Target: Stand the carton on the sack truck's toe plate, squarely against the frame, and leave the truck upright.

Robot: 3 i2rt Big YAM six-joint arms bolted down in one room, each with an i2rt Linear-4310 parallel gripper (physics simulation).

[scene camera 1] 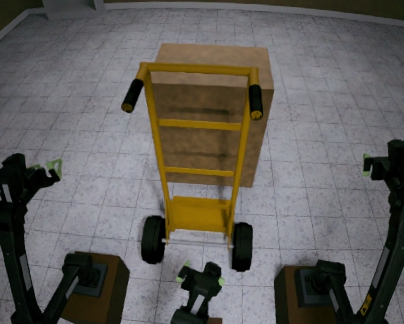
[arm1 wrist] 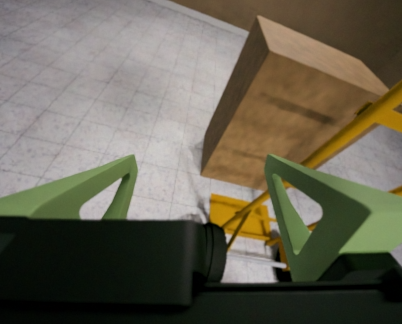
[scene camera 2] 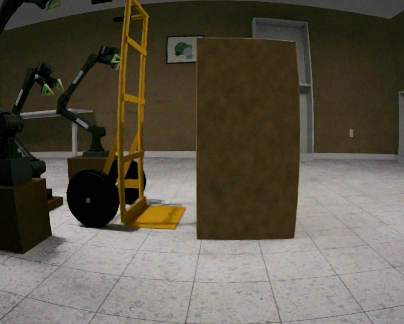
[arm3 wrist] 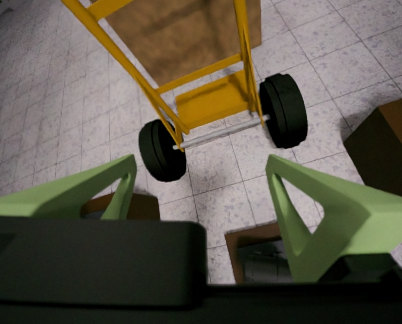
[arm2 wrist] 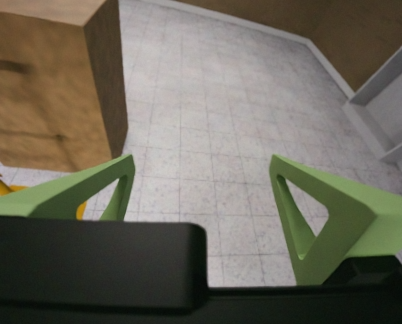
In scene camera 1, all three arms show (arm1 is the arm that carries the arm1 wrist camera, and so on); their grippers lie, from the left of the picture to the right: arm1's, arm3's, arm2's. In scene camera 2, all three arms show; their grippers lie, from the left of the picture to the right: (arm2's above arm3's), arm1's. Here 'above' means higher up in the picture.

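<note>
The tall brown carton [arm1 wrist: 290, 115] [arm2 wrist: 45, 95] [arm3 wrist: 185, 35] [scene camera 1: 200, 142] [scene camera 2: 247, 140] stands upright on the floor, beyond the toe plate [arm1 wrist: 225, 207] [arm3 wrist: 215, 102] [scene camera 1: 197, 215] [scene camera 2: 160, 217], with a small gap between them in scene camera 2. The yellow sack truck [arm1 wrist: 345, 132] [arm3 wrist: 200, 74] [scene camera 1: 200, 68] [scene camera 2: 121, 125] stands upright on two black wheels. Arm1's gripper [arm1 wrist: 200, 157] [scene camera 1: 46, 167] [scene camera 2: 116, 61] is open, left of the truck in scene camera 1. Arm2's gripper [arm2 wrist: 202, 157] [scene camera 1: 366, 165] [scene camera 2: 54, 5] is open at the right. Arm3's gripper [arm3 wrist: 200, 157] [scene camera 1: 204, 271] [scene camera 2: 53, 87] is open behind the wheels.
Brown pedestals [scene camera 1: 112, 295] [scene camera 2: 30, 215] carry the arms behind and beside the truck. The truck's black handle grips [scene camera 1: 132, 96] point back toward the arms' side. A grey shelf unit [scene camera 2: 309, 115] and a white table [scene camera 2: 75, 140] stand near the walls.
</note>
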